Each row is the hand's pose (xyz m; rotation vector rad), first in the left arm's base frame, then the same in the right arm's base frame.
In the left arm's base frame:
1: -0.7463 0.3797 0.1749 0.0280 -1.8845 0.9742
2: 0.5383 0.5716 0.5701 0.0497 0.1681 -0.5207
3: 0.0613 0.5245 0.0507 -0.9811 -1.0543 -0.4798
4: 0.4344 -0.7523 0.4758 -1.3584 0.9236 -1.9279
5: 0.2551 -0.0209 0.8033 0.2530 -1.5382 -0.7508
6: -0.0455 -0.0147 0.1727 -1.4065 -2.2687 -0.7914
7: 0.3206 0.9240 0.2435 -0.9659 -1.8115 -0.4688
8: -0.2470 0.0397 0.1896 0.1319 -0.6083 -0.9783
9: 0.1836 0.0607 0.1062 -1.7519 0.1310 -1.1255
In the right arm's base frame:
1: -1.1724 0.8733 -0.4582 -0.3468 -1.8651 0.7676
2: 0.0692 0.6318 0.0351 0.0737 0.0775 -0.8675
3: -0.3574 0.7296 -0.5198 -1.1844 -0.9614 -0.7955
4: -0.4747 -0.5803 -0.0505 -1.1884 1.1620 -2.2393
5: -0.4153 0.1806 0.2526 -0.0089 -1.6856 -1.0018
6: -0.6506 0.2642 -0.3999 -1.8440 -2.1215 -0.9353
7: 0.0087 1.0242 -0.3121 -1.3057 -1.7237 -0.7057
8: -0.8220 0.3845 -0.3997 0.0398 -0.7289 -1.3060
9: -0.4055 0.2544 -0.4490 -1.7483 0.3883 -1.4478

